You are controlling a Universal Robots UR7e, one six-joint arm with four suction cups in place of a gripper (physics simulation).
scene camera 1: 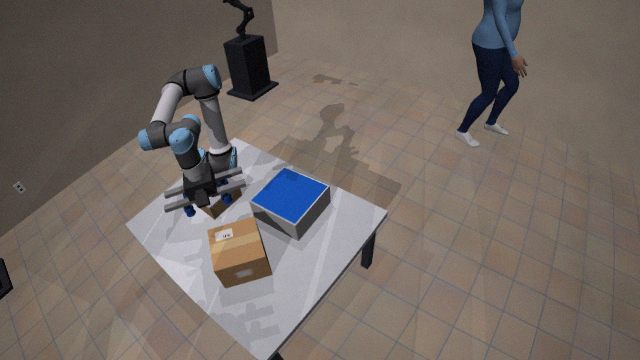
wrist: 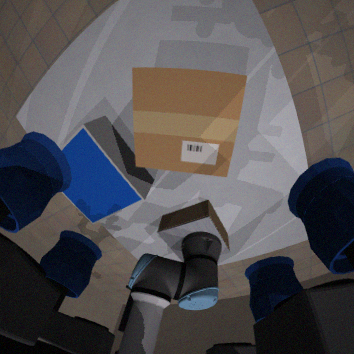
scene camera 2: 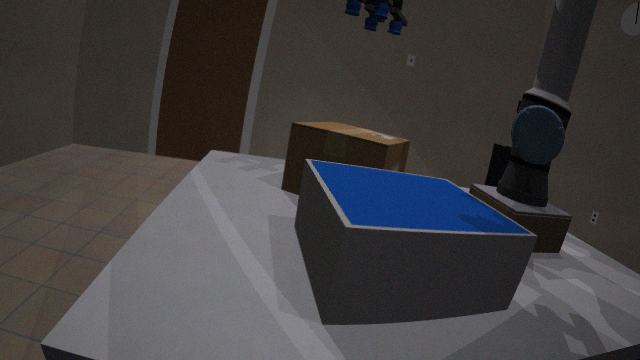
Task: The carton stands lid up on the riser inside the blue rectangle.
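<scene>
The brown carton (scene camera 1: 235, 245) (scene camera 2: 345, 147) (wrist: 185, 95) stands on the table, with a tape strip and a white barcode label on its upward face. The grey riser (scene camera 1: 277, 223) (scene camera 2: 425, 275) (wrist: 107, 142) stands beside it, apart from it, with the blue rectangle (scene camera 1: 290, 195) (scene camera 2: 410, 200) (wrist: 100, 175) on its top. The rectangle bears no object. My gripper (scene camera 1: 207, 200) (scene camera 2: 375, 17) (wrist: 176, 232) has four blue suction cups, holds nothing and hangs well above the table, near the carton on the arm-base side. The carton's lower part is partly hidden behind the riser in scene camera 2.
The arm's base stands on a brown block (scene camera 2: 540, 230) (wrist: 185, 215) on the white table (scene camera 1: 310, 270) (scene camera 2: 175, 280) (wrist: 270, 190), close to riser and carton. A person (scene camera 1: 492, 75) stands on the floor beyond the table. A black pedestal (scene camera 1: 247, 65) with a small arm stands behind.
</scene>
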